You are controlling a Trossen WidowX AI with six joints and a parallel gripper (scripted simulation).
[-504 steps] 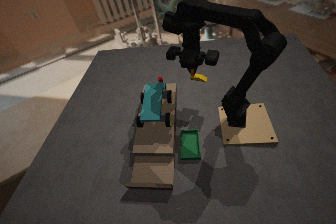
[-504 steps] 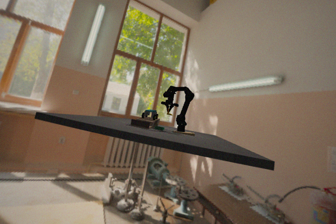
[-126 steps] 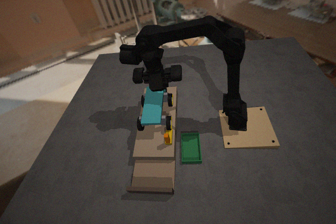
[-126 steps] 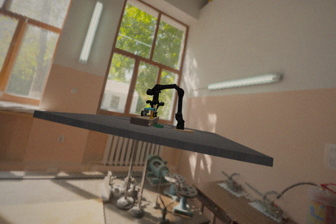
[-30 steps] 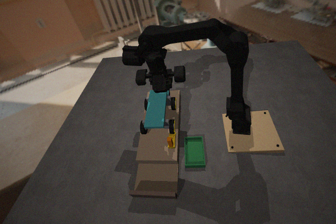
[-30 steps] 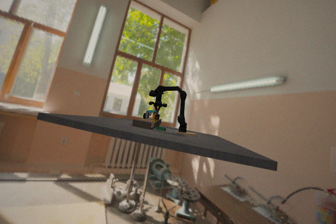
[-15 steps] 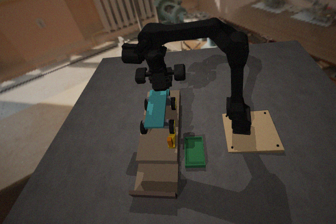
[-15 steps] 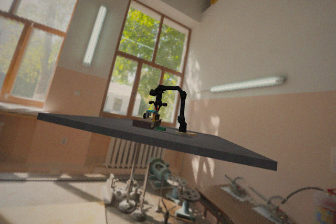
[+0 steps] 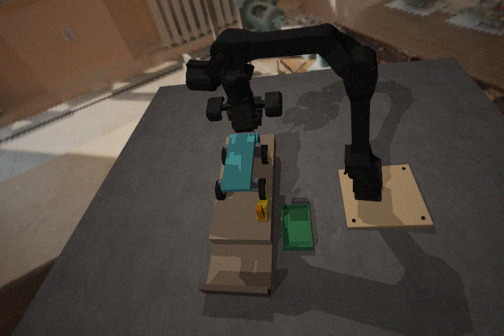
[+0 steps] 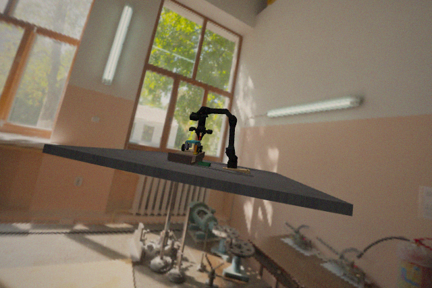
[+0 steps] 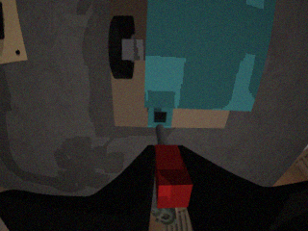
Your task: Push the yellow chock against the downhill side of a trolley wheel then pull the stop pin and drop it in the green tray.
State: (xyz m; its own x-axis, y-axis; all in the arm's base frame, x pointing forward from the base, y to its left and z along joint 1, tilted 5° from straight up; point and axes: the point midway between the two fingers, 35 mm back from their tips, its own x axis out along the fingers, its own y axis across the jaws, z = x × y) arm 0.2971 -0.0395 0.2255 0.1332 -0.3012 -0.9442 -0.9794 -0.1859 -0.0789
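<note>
The green tray is 190 mm to the left of my gripper tip, 180 mm below it and 150 mm behind it. Also, from my gripper tip: yellow chock (200 mm to the left, 90 mm below, 70 mm behind); red-headed stop pin (right at my gripper tip); trolley (110 mm to the left, 60 mm below).
</note>
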